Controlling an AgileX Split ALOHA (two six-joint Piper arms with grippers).
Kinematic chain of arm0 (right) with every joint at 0, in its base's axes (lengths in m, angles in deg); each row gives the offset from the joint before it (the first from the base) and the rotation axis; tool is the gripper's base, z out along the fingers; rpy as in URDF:
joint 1: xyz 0 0 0.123 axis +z
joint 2: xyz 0 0 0 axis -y
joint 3: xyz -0.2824 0 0.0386 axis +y
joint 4: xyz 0.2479 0 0.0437 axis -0.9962 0 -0.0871
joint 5: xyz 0 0 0 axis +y
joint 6: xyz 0.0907 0 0.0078 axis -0.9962 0 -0.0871
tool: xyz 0 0 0 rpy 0 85 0
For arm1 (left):
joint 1: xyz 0 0 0.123 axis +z
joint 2: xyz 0 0 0 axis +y
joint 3: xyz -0.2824 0 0.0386 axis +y
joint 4: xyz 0.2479 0 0.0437 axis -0.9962 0 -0.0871
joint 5: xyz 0 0 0 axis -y
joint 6: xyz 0.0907 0 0.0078 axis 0.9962 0 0.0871
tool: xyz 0 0 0 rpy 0 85 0
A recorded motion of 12 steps. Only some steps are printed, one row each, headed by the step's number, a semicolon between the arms.
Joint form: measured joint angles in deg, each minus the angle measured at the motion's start. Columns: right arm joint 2, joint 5, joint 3, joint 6, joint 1, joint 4; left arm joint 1, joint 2, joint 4, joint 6, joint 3, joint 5.
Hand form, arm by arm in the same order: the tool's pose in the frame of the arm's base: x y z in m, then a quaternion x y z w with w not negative. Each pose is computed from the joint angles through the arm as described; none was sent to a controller.
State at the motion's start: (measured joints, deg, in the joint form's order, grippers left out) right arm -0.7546 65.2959 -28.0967 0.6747 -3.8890 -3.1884; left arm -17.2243 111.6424 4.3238 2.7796 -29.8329 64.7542
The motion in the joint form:
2: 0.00 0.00 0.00 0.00 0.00 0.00; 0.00 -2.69 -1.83 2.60 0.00 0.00
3: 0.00 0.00 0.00 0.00 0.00 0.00; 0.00 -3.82 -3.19 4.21 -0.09 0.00
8: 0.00 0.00 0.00 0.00 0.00 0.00; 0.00 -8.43 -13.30 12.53 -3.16 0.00
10: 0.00 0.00 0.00 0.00 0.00 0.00; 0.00 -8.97 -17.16 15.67 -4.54 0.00
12: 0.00 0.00 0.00 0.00 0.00 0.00; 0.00 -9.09 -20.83 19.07 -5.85 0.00
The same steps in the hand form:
2: -0.0052 0.0050 0.2685 0.02278 0.87799 0.00873 0.47805; 0.2949 -0.0877 0.1274 0.12997 0.75139 -0.05779 0.64434
3: -0.0052 0.0050 0.2685 0.02278 0.87799 0.00873 0.47805; 0.2946 -0.0896 0.1338 0.14961 0.74060 -0.05445 0.65281
8: -0.0052 0.0050 0.2685 0.02278 0.87799 0.00873 0.47805; 0.2992 -0.1062 0.1693 0.26886 0.65886 -0.03848 0.70152
10: -0.0052 0.0050 0.2685 0.02278 0.87799 0.00873 0.47805; 0.3012 -0.1125 0.1771 0.31309 0.62798 -0.02884 0.71189
12: -0.0052 0.0050 0.2685 0.02278 0.87799 0.00873 0.47805; 0.3031 -0.1184 0.1823 0.35649 0.59711 -0.01614 0.71841

